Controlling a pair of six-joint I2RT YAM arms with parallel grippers.
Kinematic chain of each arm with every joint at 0, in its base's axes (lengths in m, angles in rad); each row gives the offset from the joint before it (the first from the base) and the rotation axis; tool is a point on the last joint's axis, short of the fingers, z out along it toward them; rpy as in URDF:
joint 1: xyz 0 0 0.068 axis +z
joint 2: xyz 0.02 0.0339 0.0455 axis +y
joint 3: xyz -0.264 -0.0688 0 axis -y
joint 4: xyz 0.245 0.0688 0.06 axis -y
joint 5: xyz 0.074 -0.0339 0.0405 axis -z
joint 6: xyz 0.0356 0 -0.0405 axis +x
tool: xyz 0 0 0 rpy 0 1.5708 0
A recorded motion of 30 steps. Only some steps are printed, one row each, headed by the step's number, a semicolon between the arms.
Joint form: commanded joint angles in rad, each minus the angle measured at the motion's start. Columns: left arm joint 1, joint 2, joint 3, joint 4, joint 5, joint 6; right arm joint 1, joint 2, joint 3, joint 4, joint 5, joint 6.
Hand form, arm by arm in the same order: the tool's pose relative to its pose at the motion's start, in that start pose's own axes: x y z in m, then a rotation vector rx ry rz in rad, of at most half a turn. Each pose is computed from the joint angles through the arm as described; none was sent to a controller.
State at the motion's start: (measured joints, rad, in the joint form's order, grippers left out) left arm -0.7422 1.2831 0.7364 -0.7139 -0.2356 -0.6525; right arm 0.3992 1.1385 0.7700 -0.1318 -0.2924 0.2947
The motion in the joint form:
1: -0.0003 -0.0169 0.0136 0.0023 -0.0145 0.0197; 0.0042 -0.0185 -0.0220 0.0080 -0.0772 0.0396
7: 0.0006 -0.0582 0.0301 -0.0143 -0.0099 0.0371; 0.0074 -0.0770 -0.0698 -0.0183 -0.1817 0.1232
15: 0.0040 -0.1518 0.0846 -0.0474 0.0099 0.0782; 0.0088 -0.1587 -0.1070 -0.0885 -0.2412 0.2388
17: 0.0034 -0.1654 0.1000 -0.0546 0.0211 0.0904; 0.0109 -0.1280 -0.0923 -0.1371 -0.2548 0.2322
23: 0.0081 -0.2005 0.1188 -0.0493 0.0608 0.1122; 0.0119 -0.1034 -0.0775 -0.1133 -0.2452 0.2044
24: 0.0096 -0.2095 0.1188 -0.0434 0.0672 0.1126; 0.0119 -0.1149 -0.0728 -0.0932 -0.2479 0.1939
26: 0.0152 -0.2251 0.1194 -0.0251 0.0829 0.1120; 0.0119 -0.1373 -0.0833 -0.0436 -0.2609 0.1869
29: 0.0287 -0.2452 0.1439 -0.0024 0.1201 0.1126; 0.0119 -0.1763 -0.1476 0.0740 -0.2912 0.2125
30: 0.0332 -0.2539 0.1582 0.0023 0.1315 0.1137; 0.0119 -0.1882 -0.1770 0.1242 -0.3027 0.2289
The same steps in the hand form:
1: -0.0039 -0.0005 -0.0063 0.0076 -0.0342 0.0121; 0.0054 0.0031 -0.0023 -0.0780 0.0216 0.0362
7: -0.0067 0.0010 -0.0184 0.0344 -0.0638 0.0189; 0.0190 0.0064 -0.0118 -0.1724 0.0766 0.1237
15: -0.0147 0.0047 -0.0504 0.1122 -0.1450 0.0312; 0.0315 0.0095 -0.0268 -0.2140 0.1330 0.2483
17: -0.0165 0.0046 -0.0571 0.1330 -0.1570 0.0400; 0.0345 0.0080 -0.0220 -0.2045 0.1932 0.2669
23: -0.0192 0.0058 -0.0695 0.1947 -0.1855 0.0493; 0.0296 0.0082 -0.0177 -0.2039 0.1753 0.2329
24: -0.0195 0.0063 -0.0716 0.2075 -0.1944 0.0462; 0.0251 0.0105 -0.0205 -0.2202 0.1444 0.2080
26: -0.0209 0.0071 -0.0755 0.2369 -0.2148 0.0361; 0.0217 0.0132 -0.0244 -0.2542 0.0962 0.1763
29: -0.0271 0.0078 -0.0870 0.2979 -0.2527 0.0187; 0.0275 0.0133 -0.0274 -0.3136 0.0338 0.1623
30: -0.0297 0.0083 -0.0930 0.3200 -0.2706 0.0133; 0.0310 0.0126 -0.0276 -0.3355 0.0139 0.1639

